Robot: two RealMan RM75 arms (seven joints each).
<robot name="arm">
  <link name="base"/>
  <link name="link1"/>
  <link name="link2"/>
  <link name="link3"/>
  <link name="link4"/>
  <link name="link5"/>
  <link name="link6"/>
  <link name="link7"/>
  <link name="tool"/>
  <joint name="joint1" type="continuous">
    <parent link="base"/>
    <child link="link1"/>
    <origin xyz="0 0 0.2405"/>
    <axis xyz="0 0 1"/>
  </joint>
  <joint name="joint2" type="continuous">
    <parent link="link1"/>
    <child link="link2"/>
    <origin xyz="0 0 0"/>
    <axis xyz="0 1 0"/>
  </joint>
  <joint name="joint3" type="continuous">
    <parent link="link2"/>
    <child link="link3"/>
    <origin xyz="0 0 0.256"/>
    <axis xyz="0 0 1"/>
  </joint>
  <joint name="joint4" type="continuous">
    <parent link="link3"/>
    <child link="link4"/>
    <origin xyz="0 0 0"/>
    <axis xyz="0 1 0"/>
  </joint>
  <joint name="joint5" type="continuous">
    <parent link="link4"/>
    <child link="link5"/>
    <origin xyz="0 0 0.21"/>
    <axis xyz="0 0 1"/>
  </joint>
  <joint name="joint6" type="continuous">
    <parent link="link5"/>
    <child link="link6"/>
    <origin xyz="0 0 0"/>
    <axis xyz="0 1 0"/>
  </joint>
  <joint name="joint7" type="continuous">
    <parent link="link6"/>
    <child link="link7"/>
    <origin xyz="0 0 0.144"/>
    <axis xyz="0 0 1"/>
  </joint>
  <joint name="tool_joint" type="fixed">
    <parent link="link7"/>
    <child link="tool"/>
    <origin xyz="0 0 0"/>
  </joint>
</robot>
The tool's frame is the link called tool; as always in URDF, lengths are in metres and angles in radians. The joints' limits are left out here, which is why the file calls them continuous.
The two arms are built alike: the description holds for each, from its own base.
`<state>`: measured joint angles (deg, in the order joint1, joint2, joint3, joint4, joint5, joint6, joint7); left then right.
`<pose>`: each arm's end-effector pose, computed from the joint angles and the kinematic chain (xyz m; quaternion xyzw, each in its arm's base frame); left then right.
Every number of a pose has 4 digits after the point. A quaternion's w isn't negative.
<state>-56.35 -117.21 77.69 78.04 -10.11 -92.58 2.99 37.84 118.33 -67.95 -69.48 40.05 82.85 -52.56</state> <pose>-0.0756 0.4226 0.0511 -0.8173 -0.3868 0.1717 0.3912 0.1767 0.3865 0.0154 -0.9519 0.2414 -0.0712 0.1750</pose>
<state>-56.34 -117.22 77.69 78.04 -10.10 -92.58 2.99 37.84 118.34 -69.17 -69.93 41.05 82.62 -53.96</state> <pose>-0.0757 0.4225 0.0510 -0.8172 -0.3868 0.1717 0.3911 0.1713 0.3855 0.0122 -0.9580 0.2203 -0.0698 0.1696</pose>
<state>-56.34 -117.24 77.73 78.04 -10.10 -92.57 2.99 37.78 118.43 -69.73 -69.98 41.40 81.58 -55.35</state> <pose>-0.0756 0.4225 0.0508 -0.8174 -0.3865 0.1719 0.3910 0.1692 0.3867 0.0105 -0.9610 0.2047 -0.0679 0.1730</pose>
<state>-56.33 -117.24 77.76 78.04 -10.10 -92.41 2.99 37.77 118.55 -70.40 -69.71 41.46 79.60 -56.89</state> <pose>-0.0754 0.4227 0.0507 -0.8177 -0.3859 0.1709 0.3916 0.1680 0.3899 0.0082 -0.9629 0.1876 -0.0667 0.1823</pose>
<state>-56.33 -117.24 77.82 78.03 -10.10 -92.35 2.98 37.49 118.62 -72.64 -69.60 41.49 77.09 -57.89</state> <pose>-0.0753 0.4228 0.0505 -0.8178 -0.3854 0.1709 0.3918 0.1661 0.3914 0.0022 -0.9649 0.1670 -0.0711 0.1897</pose>
